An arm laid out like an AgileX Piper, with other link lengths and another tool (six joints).
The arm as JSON. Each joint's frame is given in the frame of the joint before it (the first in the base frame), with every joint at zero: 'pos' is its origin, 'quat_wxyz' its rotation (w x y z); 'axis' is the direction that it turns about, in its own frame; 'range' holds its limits. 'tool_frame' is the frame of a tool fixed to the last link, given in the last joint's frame.
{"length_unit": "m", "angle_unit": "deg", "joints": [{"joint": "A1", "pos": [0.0, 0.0, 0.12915], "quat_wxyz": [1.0, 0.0, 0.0, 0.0], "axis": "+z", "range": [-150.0, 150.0]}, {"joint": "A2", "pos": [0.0, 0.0, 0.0], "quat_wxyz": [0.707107, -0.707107, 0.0, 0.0], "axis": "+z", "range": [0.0, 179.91]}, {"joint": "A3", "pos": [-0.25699, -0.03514, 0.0], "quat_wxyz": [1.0, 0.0, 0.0, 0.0], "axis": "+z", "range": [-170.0, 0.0]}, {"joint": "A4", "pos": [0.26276, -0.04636, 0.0], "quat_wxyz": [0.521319, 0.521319, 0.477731, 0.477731], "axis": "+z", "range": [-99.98, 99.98]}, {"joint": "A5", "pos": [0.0, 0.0, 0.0], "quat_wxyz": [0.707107, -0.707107, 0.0, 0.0], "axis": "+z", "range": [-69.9, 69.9]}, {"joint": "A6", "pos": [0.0, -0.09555, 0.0], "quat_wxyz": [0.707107, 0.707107, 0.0, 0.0], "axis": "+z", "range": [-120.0, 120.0]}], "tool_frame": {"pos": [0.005, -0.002, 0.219], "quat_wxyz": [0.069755, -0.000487, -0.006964, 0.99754]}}
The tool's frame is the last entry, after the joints.
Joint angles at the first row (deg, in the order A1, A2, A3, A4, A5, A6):
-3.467, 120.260, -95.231, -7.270, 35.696, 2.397
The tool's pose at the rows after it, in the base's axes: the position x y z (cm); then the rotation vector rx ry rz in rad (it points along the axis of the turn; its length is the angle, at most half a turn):
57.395 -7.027 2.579 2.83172 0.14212 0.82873
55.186 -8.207 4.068 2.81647 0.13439 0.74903
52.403 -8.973 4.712 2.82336 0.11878 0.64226
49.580 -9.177 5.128 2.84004 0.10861 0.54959
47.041 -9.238 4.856 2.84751 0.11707 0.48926
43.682 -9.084 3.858 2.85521 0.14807 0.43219
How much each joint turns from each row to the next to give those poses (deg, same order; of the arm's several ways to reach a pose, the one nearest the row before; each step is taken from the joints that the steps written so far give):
0.000, -3.445, -0.001, -2.113, 4.593, 1.521
0.000, -2.912, 0.003, -2.427, 5.669, 0.866
0.000, -2.250, 0.071, -1.124, 6.280, 0.309
0.000, -2.530, 1.166, -0.051, 5.045, -0.235
-0.001, -3.153, 4.160, -0.272, 1.356, -0.268
0.001, -4.889, 7.995, -0.223, -0.894, -0.701

